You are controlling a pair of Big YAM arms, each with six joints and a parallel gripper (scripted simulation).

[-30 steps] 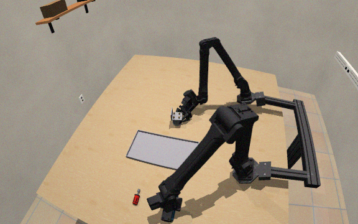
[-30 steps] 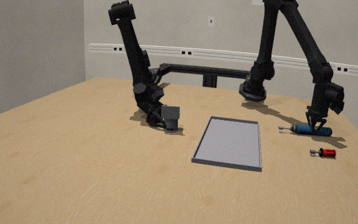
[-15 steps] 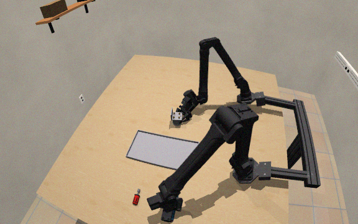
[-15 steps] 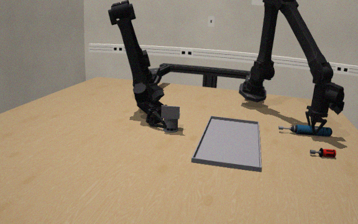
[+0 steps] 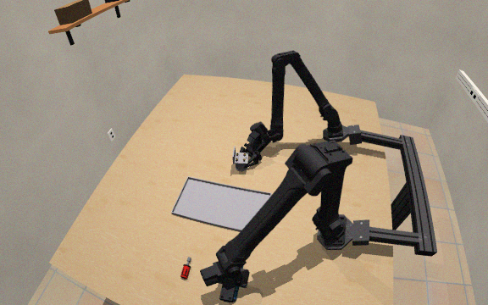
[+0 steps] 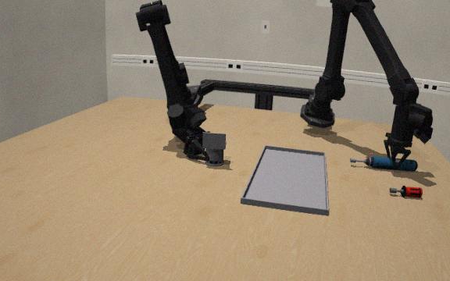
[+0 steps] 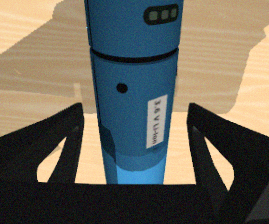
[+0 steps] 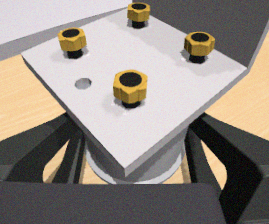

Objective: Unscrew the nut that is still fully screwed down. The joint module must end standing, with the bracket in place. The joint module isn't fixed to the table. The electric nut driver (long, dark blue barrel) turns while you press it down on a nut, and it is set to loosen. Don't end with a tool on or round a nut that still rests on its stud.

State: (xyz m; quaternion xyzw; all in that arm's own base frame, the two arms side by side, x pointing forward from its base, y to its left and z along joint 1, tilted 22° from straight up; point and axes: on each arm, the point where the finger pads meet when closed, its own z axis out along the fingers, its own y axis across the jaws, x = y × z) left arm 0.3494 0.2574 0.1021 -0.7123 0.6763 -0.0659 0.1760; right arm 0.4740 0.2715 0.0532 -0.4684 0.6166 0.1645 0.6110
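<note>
Right now my right hand is 50 mm below the grey bracket. Round my right hand: shallow grey tray: 40 mm ahead, 250 mm to the left, 20 mm below; small red-handled screwdriver: 90 mm ahead, 590 mm to the left, 10 mm below.
</note>
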